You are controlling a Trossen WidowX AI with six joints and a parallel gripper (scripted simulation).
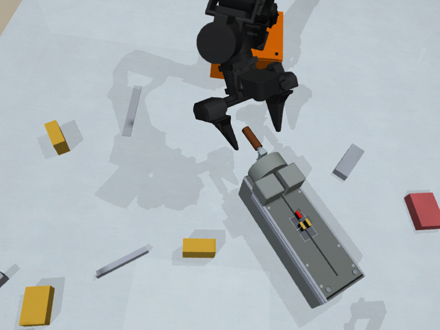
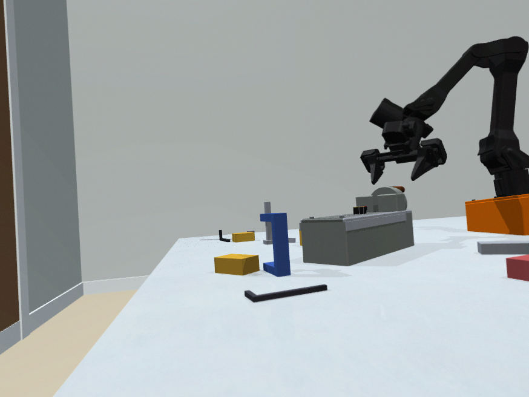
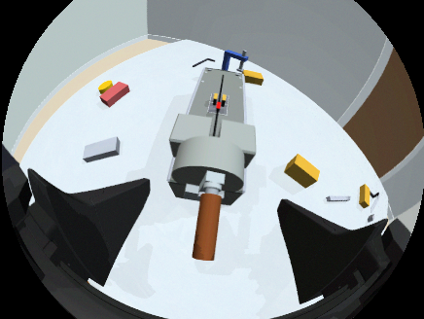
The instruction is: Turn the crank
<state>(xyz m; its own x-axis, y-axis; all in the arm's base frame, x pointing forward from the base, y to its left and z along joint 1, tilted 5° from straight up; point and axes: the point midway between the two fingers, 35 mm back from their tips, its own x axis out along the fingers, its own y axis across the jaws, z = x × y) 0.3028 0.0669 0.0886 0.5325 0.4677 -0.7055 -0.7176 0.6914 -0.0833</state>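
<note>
Right now the brown handle is 10 mm behind my gripper tip, 10 mm to the right of it and 20 mm below it. From my gripper tip the other things lie so: red pointer: 90 mm ahead, 110 mm to the left, 60 mm below; grey block: 110 mm behind, 210 mm to the left, 130 mm below; blue clamp: 270 mm ahead, 260 mm to the left, 90 mm below.
</note>
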